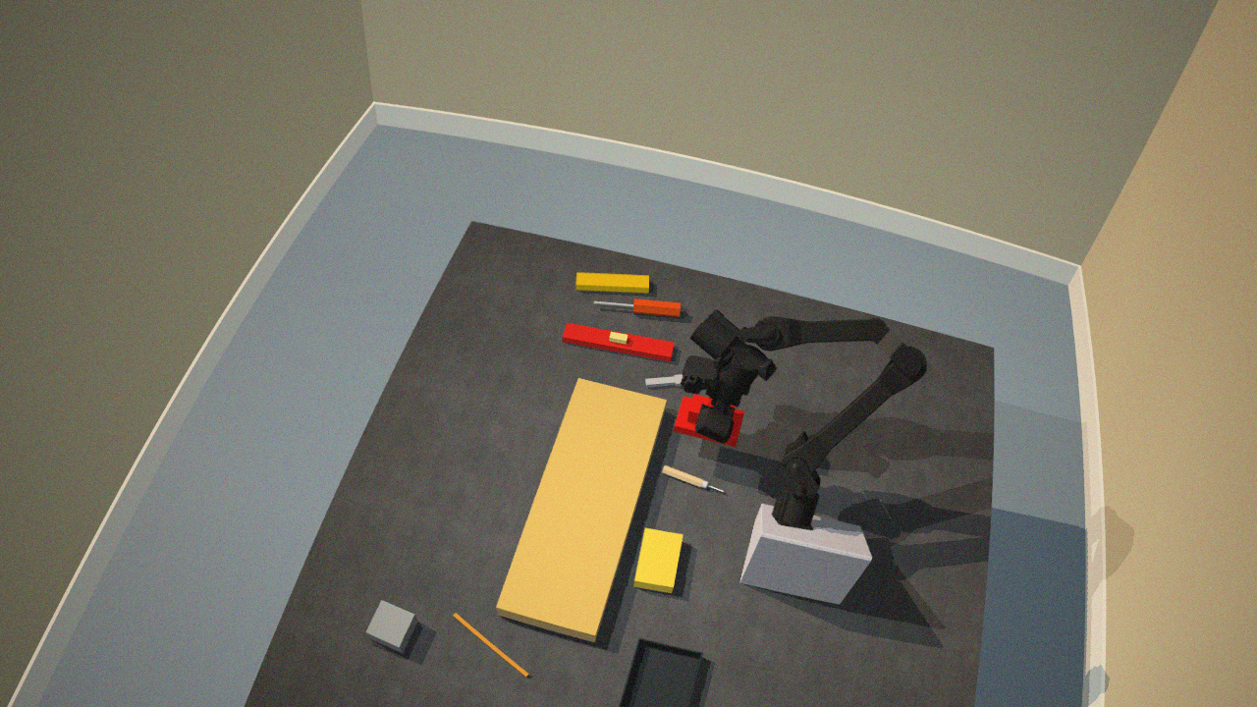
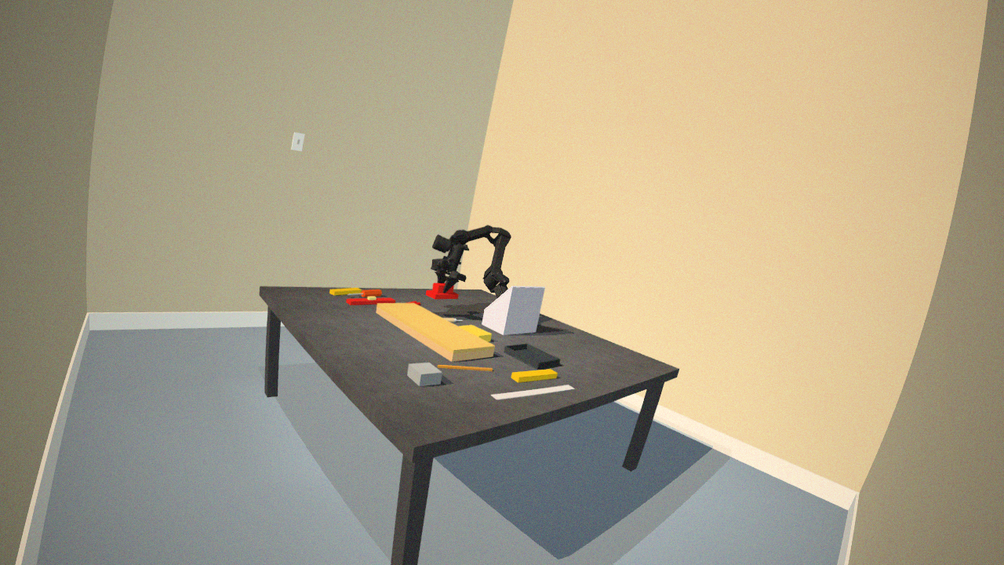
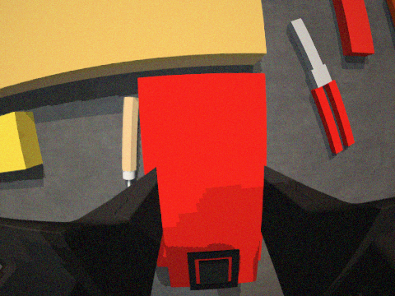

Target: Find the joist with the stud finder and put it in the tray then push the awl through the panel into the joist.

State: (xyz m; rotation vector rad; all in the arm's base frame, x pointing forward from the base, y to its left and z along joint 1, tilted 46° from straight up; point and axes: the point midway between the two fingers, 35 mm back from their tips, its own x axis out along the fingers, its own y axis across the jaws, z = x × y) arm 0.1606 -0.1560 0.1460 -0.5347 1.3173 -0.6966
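My gripper tip is 4 cm past the square indicator, 1 cm to the right of it and 3 cm below it. The rest, counted from my gripper tip: red stud finder (2 cm behind, 2 cm above); awl (1 cm behind, 9 cm to the left, 10 cm below); yellow block (5 cm ahead, 27 cm to the left, 9 cm below).
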